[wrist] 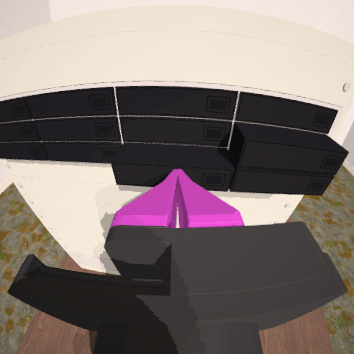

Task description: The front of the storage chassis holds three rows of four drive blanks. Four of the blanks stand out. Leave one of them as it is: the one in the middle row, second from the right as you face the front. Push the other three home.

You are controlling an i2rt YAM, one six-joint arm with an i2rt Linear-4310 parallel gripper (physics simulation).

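Frame: origin at the arm's base, x ahead, y left, z up, level; metres.
Seen in the pictures: gripper, between the fingertips: [176,175].
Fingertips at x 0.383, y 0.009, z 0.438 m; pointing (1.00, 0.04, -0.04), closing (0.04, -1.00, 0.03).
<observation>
Offsets run from my fingertips to a thing's top centre. Level surfaces: height alone.
The storage chassis [165,55] is cream, with black drive blanks in three rows. In the right column, the middle blank {0.071 m ahead, 0.105 m right, 0.030 m up} [285,152] and the bottom blank {0.071 m ahead, 0.105 m right, 0.001 m up} [275,182] stand out. The bottom blank second from the right [150,156] also stands out, showing its top face. The middle-row blank second from the right [170,131] looks level with the blanks beside it. The top right blank {0.106 m ahead, 0.106 m right, 0.058 m up} [280,111] looks flush. My gripper [176,175] is shut and empty, its magenta tips in front of the bottom blank second from the right. Whether they touch it, I cannot tell; they hide part of its face.
The left columns of blanks {0.110 m ahead, 0.114 m left, 0.030 m up} [65,131] look flush. Thin pale dividers run between columns. Below the blanks is the chassis's cream lower front. Wooden surface {0.477 m down} [55,327] shows at the bottom, with patterned carpet [20,235] on both sides and pale walls behind.
</observation>
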